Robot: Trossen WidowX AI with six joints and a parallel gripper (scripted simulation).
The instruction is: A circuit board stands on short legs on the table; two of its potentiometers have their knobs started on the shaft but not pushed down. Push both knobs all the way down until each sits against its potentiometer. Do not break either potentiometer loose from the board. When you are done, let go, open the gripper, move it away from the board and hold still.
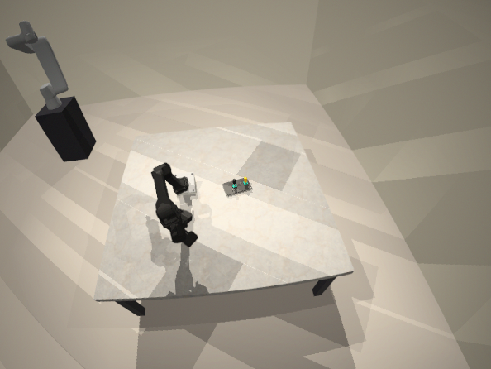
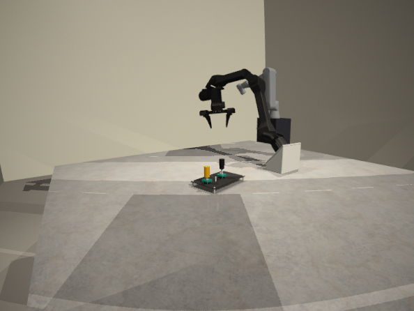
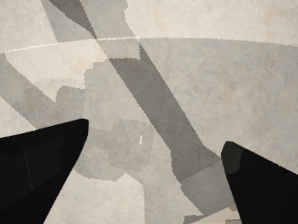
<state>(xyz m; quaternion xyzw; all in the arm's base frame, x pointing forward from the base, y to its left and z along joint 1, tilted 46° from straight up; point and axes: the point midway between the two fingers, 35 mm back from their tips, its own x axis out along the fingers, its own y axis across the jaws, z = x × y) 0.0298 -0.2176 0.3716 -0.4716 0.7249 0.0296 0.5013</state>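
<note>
My gripper tip is 280 mm short of the black knob, 390 mm to the right of it and 80 mm above it. The rest, counted from my gripper tip: green potentiometer (280 mm ahead, 390 mm to the left, 90 mm below); then orange knob (350 mm ahead, 410 mm to the left, 80 mm below).
</note>
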